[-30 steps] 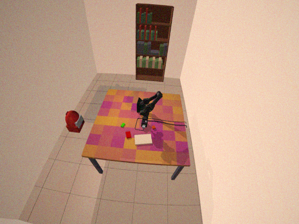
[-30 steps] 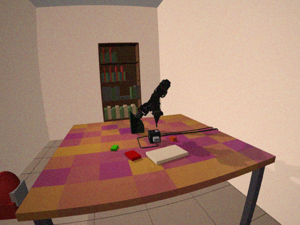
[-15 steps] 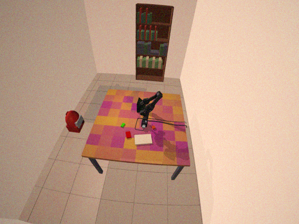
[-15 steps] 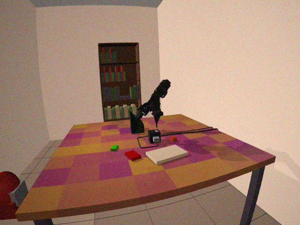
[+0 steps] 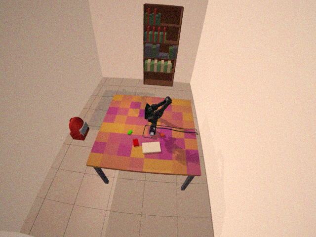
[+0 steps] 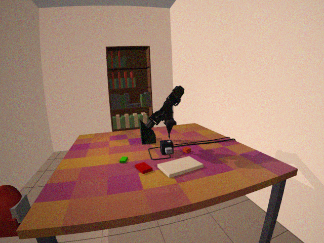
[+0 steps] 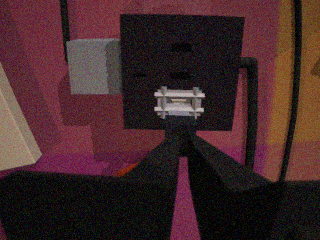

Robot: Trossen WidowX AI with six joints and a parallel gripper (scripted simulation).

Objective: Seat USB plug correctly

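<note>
Right now my gripper tip is 2 cm above the dark USB plug. The rest, counted from my gripper tip: orange block: 12 cm below, 10 cm to the left, 5 cm ahead; then red block: 23 cm to the right, 17 cm ahead, 12 cm below; then white slab: 24 cm ahead, 12 cm below, 4 cm to the right.
</note>
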